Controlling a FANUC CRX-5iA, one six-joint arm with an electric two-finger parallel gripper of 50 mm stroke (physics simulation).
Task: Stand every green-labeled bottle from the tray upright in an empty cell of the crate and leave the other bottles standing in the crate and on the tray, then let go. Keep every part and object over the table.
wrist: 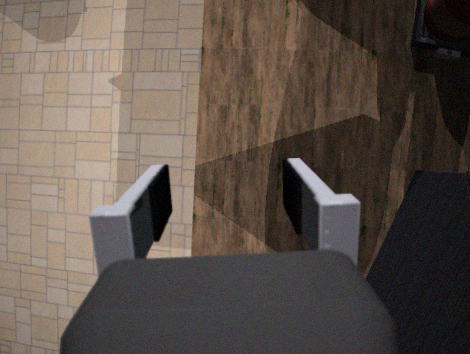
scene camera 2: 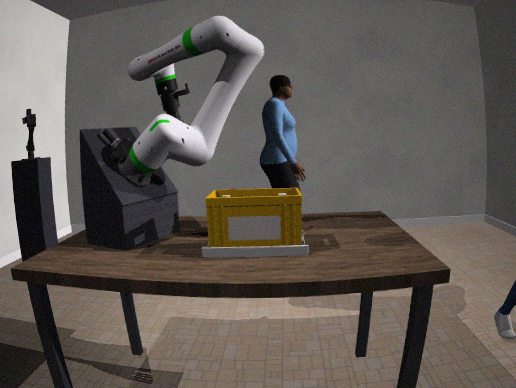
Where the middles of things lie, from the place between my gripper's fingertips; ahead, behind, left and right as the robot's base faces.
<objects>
The white strip (scene camera 2: 293, 250) lies 60 cm to the right of my hand, 35 cm below it and 25 cm ahead of it.
</objects>
